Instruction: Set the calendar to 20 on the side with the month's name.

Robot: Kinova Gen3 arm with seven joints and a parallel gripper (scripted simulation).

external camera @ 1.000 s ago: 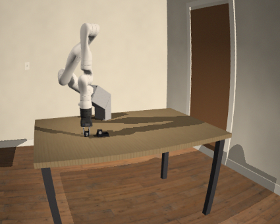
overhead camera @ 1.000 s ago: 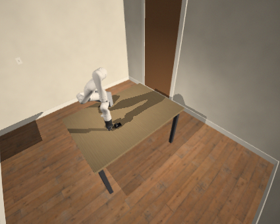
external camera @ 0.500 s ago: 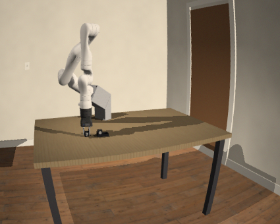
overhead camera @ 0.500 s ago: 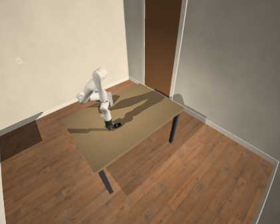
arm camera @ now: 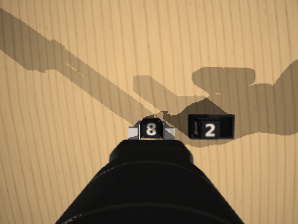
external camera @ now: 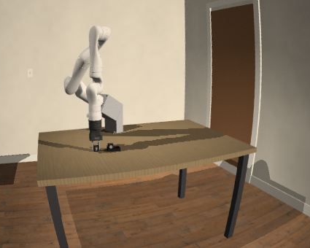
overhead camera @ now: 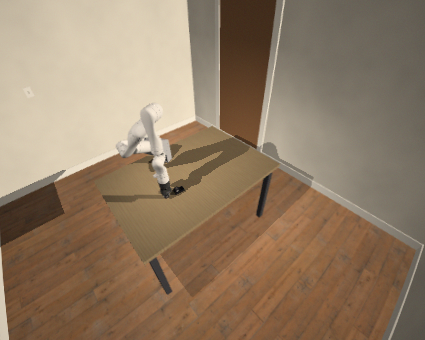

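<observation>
Now: hand 1 cm above the dark cube. Also, from my hand: dark tray 4 cm ahead, 10 cm to the left, 2 cm below.
</observation>
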